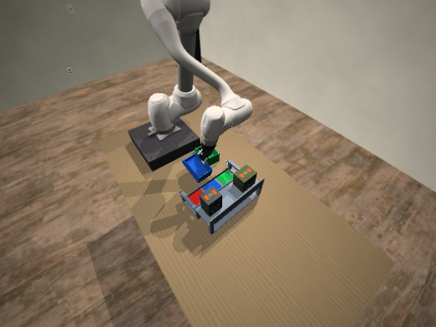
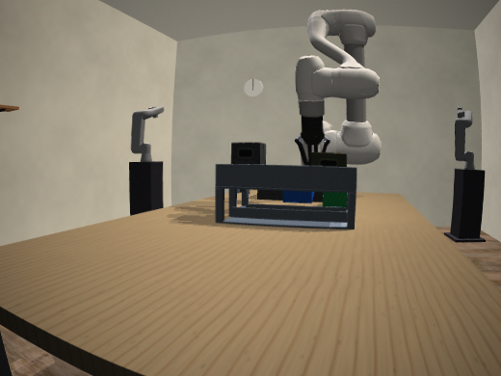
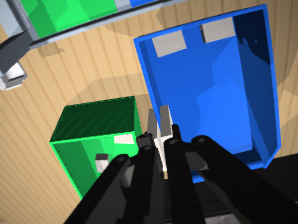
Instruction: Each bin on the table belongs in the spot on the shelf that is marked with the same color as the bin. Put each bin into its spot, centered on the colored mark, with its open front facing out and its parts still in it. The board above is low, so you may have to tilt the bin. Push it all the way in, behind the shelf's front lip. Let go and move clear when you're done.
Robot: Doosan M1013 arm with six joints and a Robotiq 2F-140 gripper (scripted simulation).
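Now: the blue bin 20 mm behind my hand, 50 mm to the right of it and 40 mm below it. From my hand the other things lie so: olive box: 270 mm ahead, 50 mm to the left, 30 mm above; black box: 260 mm ahead, 180 mm to the right, 40 mm above; green bin: 100 mm behind, 100 mm to the left, 90 mm below.
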